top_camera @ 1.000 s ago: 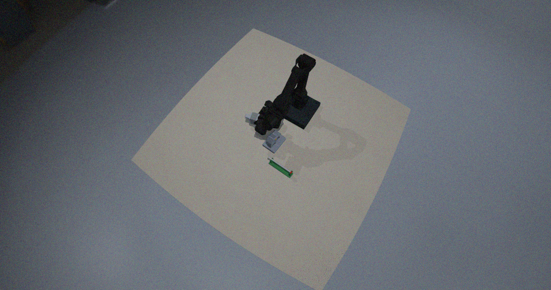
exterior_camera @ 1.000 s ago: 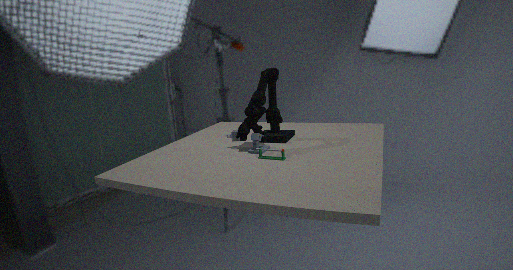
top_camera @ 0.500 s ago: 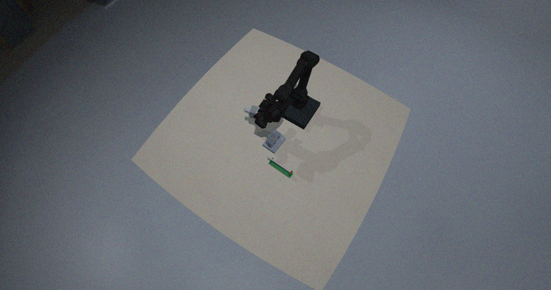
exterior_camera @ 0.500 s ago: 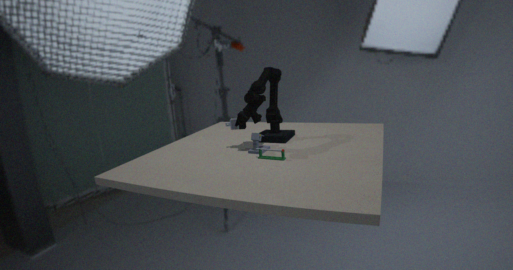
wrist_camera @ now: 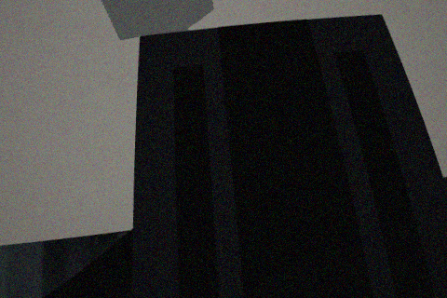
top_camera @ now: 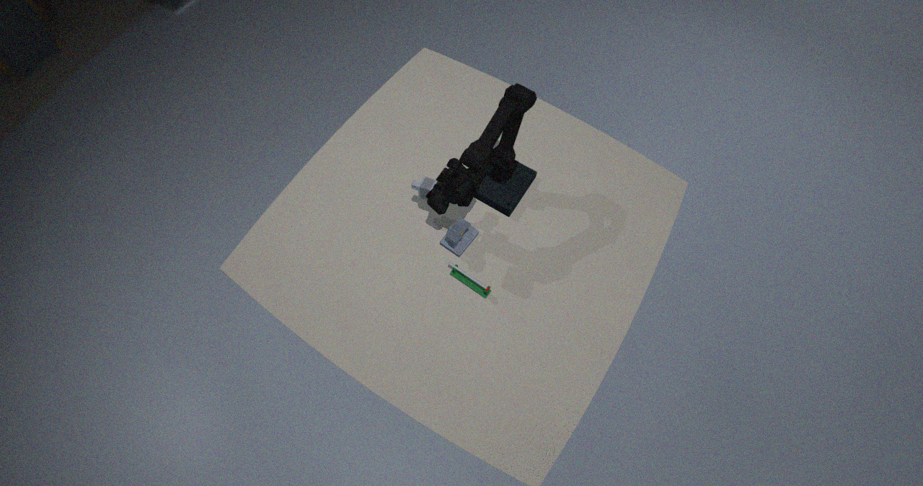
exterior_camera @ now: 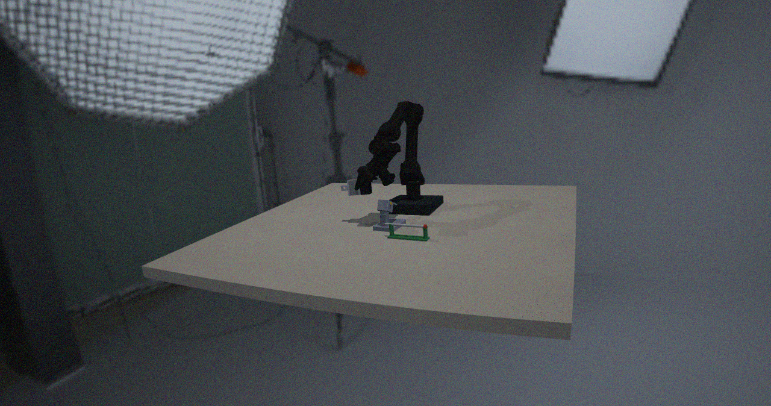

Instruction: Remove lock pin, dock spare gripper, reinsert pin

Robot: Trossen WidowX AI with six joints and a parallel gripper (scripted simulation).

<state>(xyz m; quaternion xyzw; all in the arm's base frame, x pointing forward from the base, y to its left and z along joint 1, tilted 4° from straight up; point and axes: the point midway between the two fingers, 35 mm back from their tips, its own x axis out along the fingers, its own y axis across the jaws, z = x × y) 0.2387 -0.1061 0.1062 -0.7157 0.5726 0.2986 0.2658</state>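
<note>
The grey mount lies 14 cm to the left of my gripper tip, 8 cm below it and 4 cm ahead of it. The rest, counted from my gripper tip: green rack (25 cm to the left, 14 cm ahead, 11 cm below); spare gripper (1 cm above).
</note>
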